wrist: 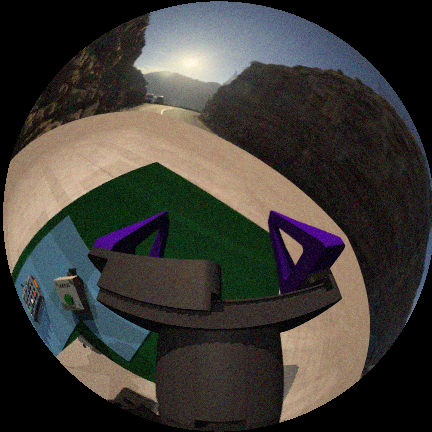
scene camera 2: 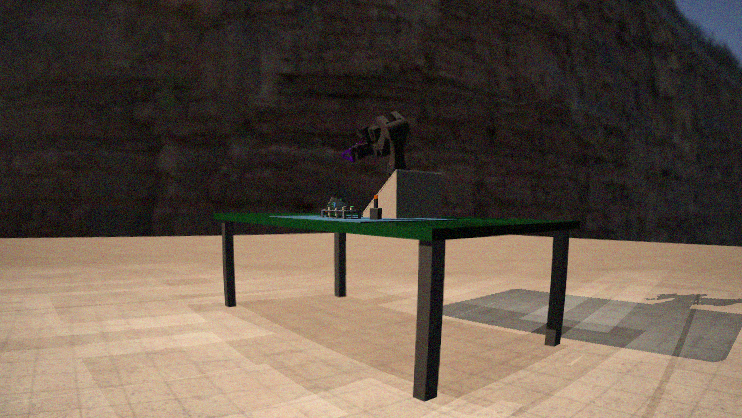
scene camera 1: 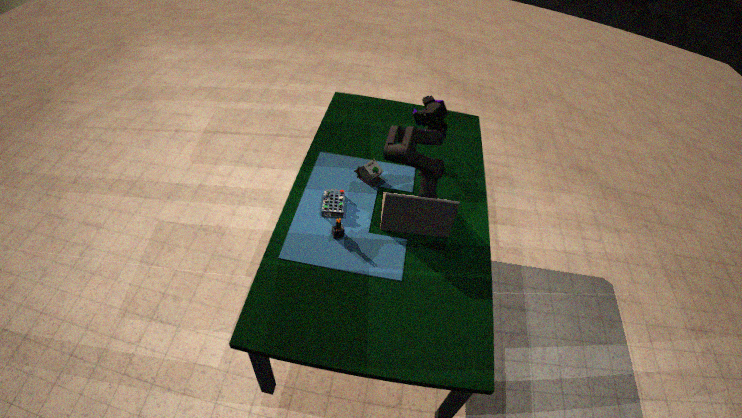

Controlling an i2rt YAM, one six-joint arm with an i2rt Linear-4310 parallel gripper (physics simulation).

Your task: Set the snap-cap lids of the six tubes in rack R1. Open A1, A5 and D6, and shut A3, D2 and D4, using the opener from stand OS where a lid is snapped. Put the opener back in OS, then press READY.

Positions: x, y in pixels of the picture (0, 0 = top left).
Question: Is the gripper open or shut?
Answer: Open.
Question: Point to a grey box with green button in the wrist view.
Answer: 70, 289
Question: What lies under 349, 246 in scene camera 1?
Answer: A blue mat.
